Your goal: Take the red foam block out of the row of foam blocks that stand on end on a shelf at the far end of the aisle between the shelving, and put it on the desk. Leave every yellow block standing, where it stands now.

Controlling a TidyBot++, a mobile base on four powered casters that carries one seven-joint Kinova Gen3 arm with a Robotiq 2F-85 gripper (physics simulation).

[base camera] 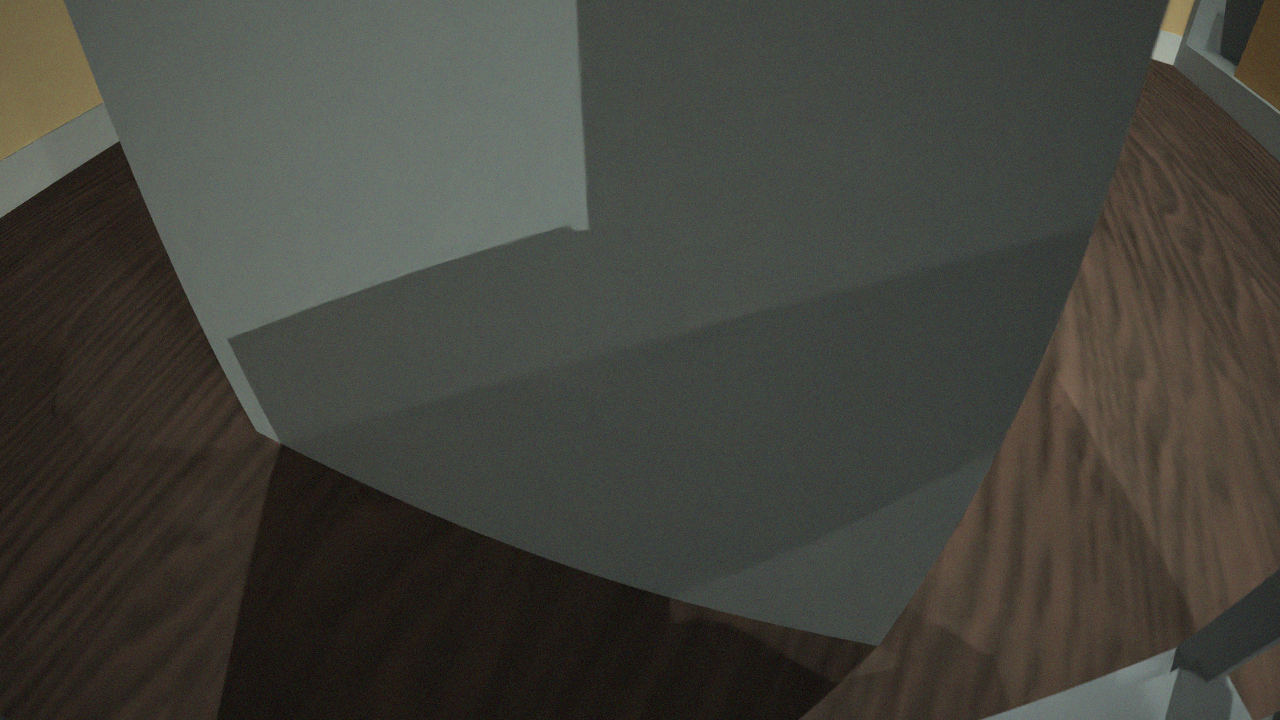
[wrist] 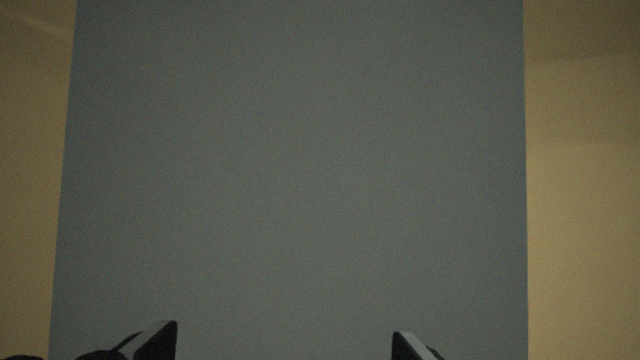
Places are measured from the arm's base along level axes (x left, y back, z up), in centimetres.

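Pixels of known places: gripper, fingertip midpoint: (wrist: 285,351).
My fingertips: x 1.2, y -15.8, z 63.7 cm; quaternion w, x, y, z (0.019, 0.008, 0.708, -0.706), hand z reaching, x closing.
Note:
Behind a point stands the place of what it marks.
My gripper (wrist: 285,342) @[x 1.2, y -15.8, z 63.7 cm] is open, with its two dark fingertips wide apart at the bottom of the wrist view and nothing between them. It faces a plain grey upright panel (wrist: 300,165) @[x 0.9, y -30.2, z 72.8 cm] (base camera: 402,134) @[x 6.7, y -33.1, z -14.1 cm], which looks like the end side of a shelving unit. The red foam block, the yellow blocks and the desk do not show in either view.
The grey panel stands close in front of the base on the dark wood floor (base camera: 1163,295) @[x -60.1, y -51.0, z -39.6 cm]. Yellow wall (base camera: 40,71) @[x 103.9, y -119.6, z -19.5 cm] (wrist: 582,210) @[x -132.3, y -172.6, z 72.4 cm] shows beside the panel. At the upper right of the base view, part of another grey shelving unit (base camera: 1239,94) @[x -149.3, y -114.6, z -34.1 cm] holds a brown box (base camera: 1263,62) @[x -150.7, y -113.0, z -25.3 cm].

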